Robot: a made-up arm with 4 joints.
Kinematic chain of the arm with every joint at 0, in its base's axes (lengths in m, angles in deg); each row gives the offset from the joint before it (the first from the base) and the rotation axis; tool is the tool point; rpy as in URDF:
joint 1: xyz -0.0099 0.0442 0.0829 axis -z
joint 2: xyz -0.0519 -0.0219 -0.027 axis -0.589 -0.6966 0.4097
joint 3: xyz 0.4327 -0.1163 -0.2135 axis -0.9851 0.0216 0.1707
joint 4: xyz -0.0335 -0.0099 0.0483 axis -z
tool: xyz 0.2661 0.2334 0.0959 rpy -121 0.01 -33.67
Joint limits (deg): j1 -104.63..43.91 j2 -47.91..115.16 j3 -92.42..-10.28 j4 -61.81..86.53
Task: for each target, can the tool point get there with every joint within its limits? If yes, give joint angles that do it. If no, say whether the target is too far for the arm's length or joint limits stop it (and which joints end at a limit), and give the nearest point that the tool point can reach.
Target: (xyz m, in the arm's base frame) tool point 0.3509 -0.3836 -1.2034
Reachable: no: too far | nearest point 0.1992 -0.2037 -0.7064 | short by 0.550 m
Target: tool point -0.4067 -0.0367 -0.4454
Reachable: no: joint limits stop it (at a limit: joint 1, joint 2, joint 4) | nearest point -0.1534 -0.2423 -0.6822 | short by 0.403 m
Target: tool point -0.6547 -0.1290 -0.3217
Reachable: no: joint limits stop it (at a limit: joint 1, joint 2, joint 3) | nearest point -0.4820 -0.0447 0.0151 | short by 0.388 m
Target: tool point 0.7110 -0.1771 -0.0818
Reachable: yes | joints -7.09 2.41 -68.64 36.21
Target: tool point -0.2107 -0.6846 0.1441
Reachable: no: joint limits stop it (at a limit: joint 1, joint 3) | nearest point 0.0185 -0.4783 0.0353 | short by 0.327 m
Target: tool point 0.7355 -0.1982 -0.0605
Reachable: yes | joints -6.04 20.29 -73.53 68.97
